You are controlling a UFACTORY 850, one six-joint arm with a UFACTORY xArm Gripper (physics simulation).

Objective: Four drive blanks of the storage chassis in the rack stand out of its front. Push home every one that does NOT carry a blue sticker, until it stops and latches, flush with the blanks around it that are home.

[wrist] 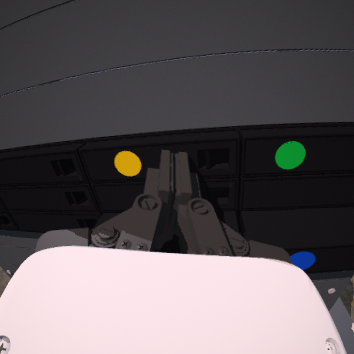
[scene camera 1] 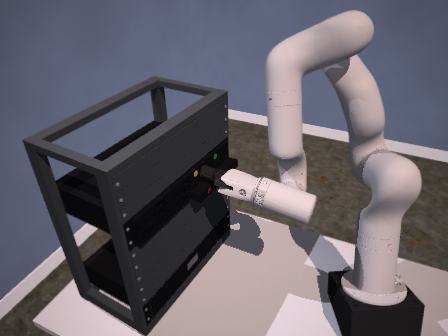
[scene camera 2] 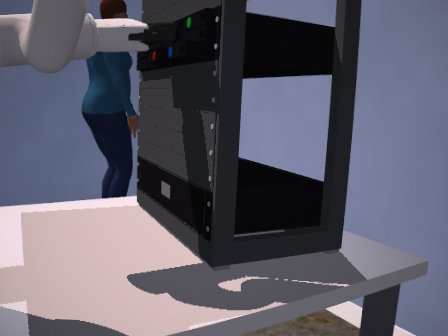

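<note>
My gripper [scene camera 1: 203, 171] [scene camera 2: 174, 29] [wrist: 170, 168] is shut and empty. Its tips are at the face of the yellow-stickered blank [scene camera 1: 195, 173] [wrist: 128, 163], right of the sticker in the wrist view; whether they touch is unclear. This blank and the green-stickered blank [scene camera 1: 215, 156] [scene camera 2: 189, 22] [wrist: 290, 155] look about level with each other. The red-stickered blank [scene camera 1: 209, 190] [scene camera 2: 154, 56] stands out clearly below the gripper; the gripper hides it in the wrist view. The blue-stickered blank [scene camera 2: 170, 52] [wrist: 303, 260] stands out in the bottom row, right of the red one.
The dark rack [scene camera 1: 109, 200] [scene camera 2: 228, 150] stands on the table [scene camera 1: 260, 280] [scene camera 2: 75, 250]. Grey filler panels [scene camera 1: 170, 145] [wrist: 175, 95] lie above the chassis, with more below it. The arm's base [scene camera 1: 377, 315] is in front of the rack. A person [scene camera 2: 107, 100] stands behind the rack.
</note>
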